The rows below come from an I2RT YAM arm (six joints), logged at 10 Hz.
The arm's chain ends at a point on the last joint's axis. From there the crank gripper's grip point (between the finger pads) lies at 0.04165 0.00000 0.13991 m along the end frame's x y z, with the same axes.
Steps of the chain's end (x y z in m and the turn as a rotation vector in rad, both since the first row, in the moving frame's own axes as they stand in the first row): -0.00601 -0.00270 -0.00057 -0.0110 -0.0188 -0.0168; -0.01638 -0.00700 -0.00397 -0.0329 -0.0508 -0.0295; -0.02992 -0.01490 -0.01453 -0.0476 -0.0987 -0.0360; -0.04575 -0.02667 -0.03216 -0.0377 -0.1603 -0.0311; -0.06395 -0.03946 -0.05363 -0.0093 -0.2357 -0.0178; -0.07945 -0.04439 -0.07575 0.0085 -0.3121 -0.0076; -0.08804 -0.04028 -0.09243 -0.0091 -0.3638 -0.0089
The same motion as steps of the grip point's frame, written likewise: -0.00864 -0.00183 0.00018 -0.0110 -0.0188 -0.0168; -0.02349 -0.00349 -0.00209 -0.0329 -0.0508 -0.0295; -0.04381 -0.00941 -0.01123 -0.0476 -0.0987 -0.0360; -0.06854 -0.02224 -0.02738 -0.0377 -0.1603 -0.0311; -0.09777 -0.03857 -0.04778 -0.0093 -0.2357 -0.0178; -0.12443 -0.04576 -0.06973 0.0085 -0.3121 -0.0076; -0.14054 -0.03911 -0.08677 -0.0091 -0.3638 -0.0089
